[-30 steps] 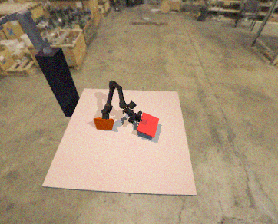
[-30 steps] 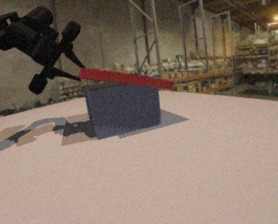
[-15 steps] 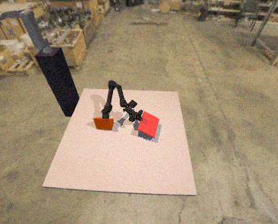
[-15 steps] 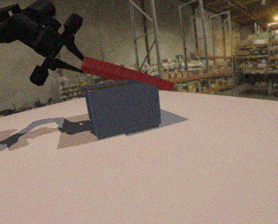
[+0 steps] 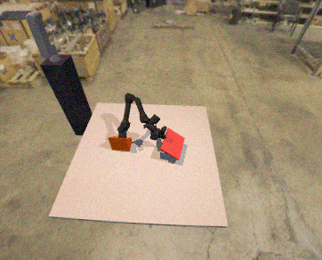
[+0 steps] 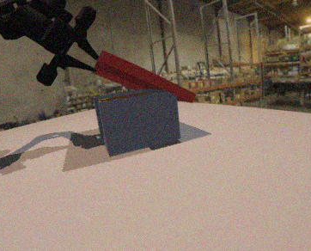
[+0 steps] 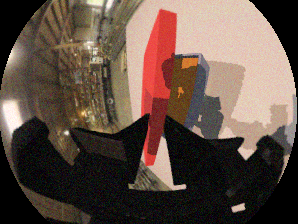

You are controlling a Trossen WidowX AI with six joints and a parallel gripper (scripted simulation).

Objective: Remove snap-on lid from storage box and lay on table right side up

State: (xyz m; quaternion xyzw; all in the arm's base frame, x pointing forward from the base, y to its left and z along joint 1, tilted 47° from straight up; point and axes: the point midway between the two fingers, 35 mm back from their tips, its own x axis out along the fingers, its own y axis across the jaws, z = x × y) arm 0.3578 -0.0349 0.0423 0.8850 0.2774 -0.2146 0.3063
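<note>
Now: gripper tip 7 cm short of the red lid, 4 cm above it and 2 cm to the left of it. The rest, counted from my gripper tip: blue-grey storage box 12 cm below, 5 cm ahead, 1 cm to the right.
</note>
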